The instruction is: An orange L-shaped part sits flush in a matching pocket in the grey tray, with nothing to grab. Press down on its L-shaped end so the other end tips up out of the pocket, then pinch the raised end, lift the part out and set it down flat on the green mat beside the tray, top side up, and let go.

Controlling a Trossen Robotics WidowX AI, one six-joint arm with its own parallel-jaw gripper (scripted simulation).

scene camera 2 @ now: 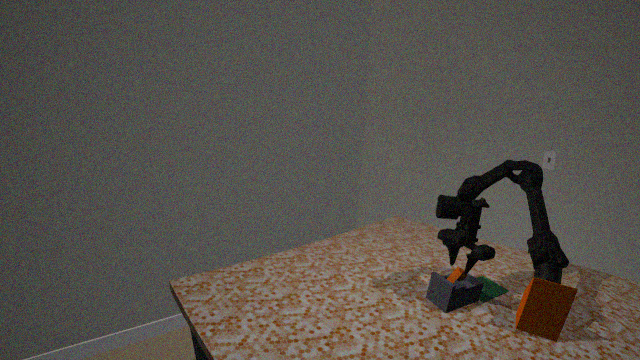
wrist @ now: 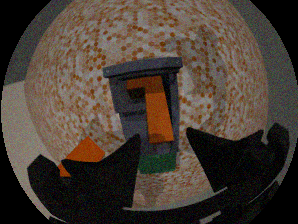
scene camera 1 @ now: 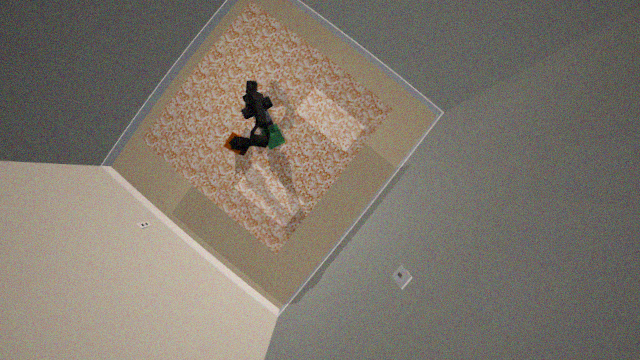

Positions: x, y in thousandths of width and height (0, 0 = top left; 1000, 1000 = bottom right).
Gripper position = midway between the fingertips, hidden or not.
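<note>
Scene camera 2: my gripper (scene camera 2: 716, 749), open and holding nothing. Wrist view: my gripper (wrist: 549, 600) again, plus an orange L-shaped part (wrist: 539, 583).
</note>
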